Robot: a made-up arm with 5 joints. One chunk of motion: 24 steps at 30 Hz.
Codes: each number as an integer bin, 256 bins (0 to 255) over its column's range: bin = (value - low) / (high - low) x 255, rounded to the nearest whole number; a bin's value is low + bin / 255 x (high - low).
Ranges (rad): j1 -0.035..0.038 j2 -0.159..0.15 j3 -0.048..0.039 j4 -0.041..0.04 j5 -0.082..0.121
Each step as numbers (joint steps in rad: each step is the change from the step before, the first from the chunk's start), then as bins.
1 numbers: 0.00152 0.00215 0.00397 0.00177 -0.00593
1 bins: 128 133 152 135 96
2 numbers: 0.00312 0.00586 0.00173 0.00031 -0.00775
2 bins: 133 136 146 130 93
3 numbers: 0.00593 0.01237 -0.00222 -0.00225 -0.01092
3 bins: 143 141 134 122 89
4 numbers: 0.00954 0.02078 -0.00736 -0.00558 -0.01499
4 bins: 156 148 119 112 84
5 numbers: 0.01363 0.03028 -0.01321 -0.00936 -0.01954
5 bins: 170 156 102 100 78
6 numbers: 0.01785 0.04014 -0.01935 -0.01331 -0.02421
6 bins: 185 164 84 87 73
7 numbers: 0.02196 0.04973 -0.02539 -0.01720 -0.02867
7 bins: 199 172 66 75 67
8 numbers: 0.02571 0.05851 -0.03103 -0.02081 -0.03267
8 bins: 212 179 50 64 62
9 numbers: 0.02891 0.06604 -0.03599 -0.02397 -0.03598
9 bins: 223 186 35 54 58
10 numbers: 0.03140 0.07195 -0.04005 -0.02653 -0.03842
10 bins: 232 191 23 46 55
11 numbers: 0.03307 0.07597 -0.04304 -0.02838 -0.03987
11 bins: 238 194 15 40 53
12 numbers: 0.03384 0.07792 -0.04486 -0.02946 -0.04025
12 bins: 240 196 9 36 52
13 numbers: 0.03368 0.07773 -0.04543 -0.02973 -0.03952
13 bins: 240 195 8 35 53
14 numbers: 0.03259 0.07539 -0.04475 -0.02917 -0.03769
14 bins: 236 193 10 37 56
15 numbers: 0.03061 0.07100 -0.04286 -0.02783 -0.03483
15 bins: 229 190 15 41 59
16 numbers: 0.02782 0.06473 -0.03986 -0.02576 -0.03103
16 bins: 219 185 24 48 64
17 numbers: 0.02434 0.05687 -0.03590 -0.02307 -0.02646
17 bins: 207 178 35 56 70
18 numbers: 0.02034 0.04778 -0.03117 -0.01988 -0.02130
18 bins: 193 171 49 66 76
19 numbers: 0.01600 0.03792 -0.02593 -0.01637 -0.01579
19 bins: 178 163 65 78 83
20 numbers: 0.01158 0.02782 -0.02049 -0.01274 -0.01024
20 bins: 163 154 81 89 90
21 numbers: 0.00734 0.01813 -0.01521 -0.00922 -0.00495
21 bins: 148 146 96 100 97
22 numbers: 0.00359 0.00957 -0.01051 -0.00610 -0.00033
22 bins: 135 139 110 110 103
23 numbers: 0.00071 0.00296 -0.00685 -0.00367 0.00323
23 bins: 125 134 121 118 107
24 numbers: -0.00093 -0.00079 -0.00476 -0.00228 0.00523
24 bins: 119 131 127 122 110
